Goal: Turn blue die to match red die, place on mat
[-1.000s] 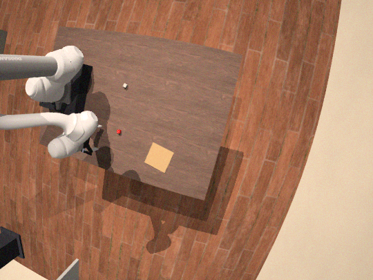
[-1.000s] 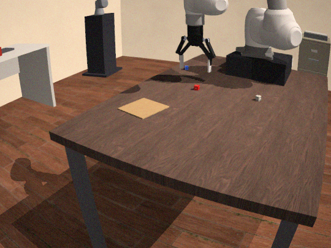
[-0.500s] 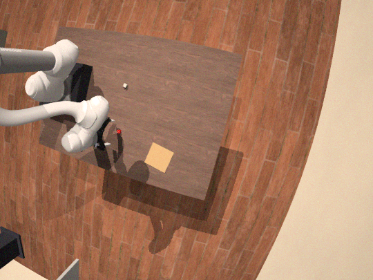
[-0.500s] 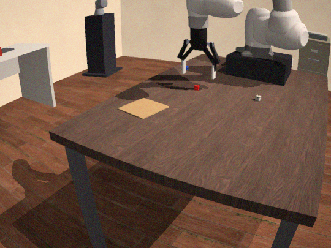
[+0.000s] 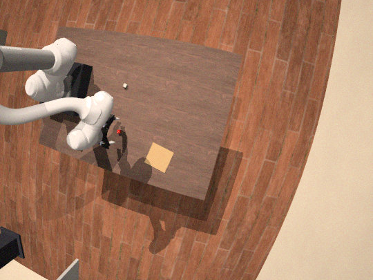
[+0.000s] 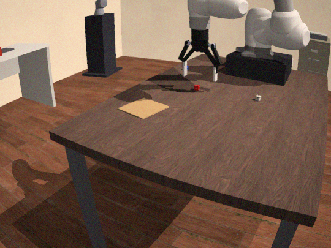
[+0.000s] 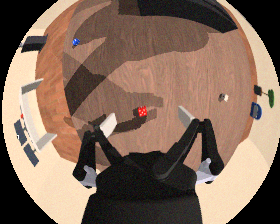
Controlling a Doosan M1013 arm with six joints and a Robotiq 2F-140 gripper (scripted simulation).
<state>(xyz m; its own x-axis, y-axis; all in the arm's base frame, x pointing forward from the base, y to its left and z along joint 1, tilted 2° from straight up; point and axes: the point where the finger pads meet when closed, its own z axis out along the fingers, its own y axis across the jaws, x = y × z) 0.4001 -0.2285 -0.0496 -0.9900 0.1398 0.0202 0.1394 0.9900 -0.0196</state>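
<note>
Right now the red die is 5 cm below my hand and 1 cm to the right of it. Round my hand: blue die 29 cm behind, 16 cm to the right, 5 cm below; then white die 27 cm to the left, 5 cm below, 3 cm ahead; then tan mat 27 cm ahead, 14 cm to the right, 6 cm below.
</note>
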